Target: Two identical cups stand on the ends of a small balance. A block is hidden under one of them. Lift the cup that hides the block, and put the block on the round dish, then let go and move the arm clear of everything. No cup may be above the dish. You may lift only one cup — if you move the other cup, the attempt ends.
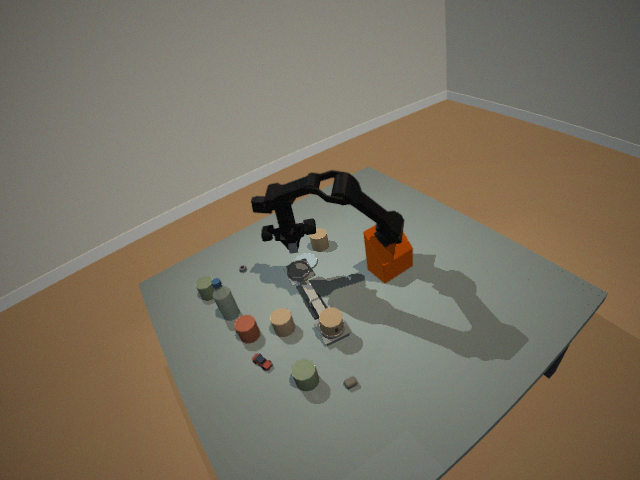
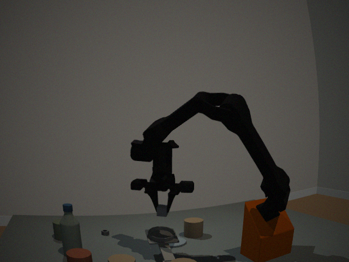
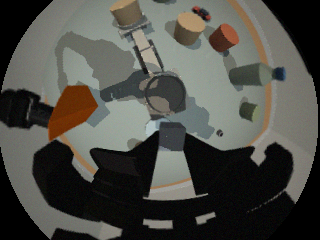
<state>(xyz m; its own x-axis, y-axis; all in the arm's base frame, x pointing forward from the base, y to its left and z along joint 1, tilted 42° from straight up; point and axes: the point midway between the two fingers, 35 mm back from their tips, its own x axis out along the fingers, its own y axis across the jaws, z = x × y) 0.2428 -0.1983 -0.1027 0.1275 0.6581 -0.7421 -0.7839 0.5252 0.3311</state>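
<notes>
Now: gripper tip 60 mm past the pale round dish, 50 mm to the left of it and 130 mm above it. The rest, counted from my gripper tip: grey block (10 mm above); then balance (60 mm ahead, 170 mm to the left, 100 mm below); then nut (140 mm ahead, 210 mm to the right, 130 mm below).
</notes>
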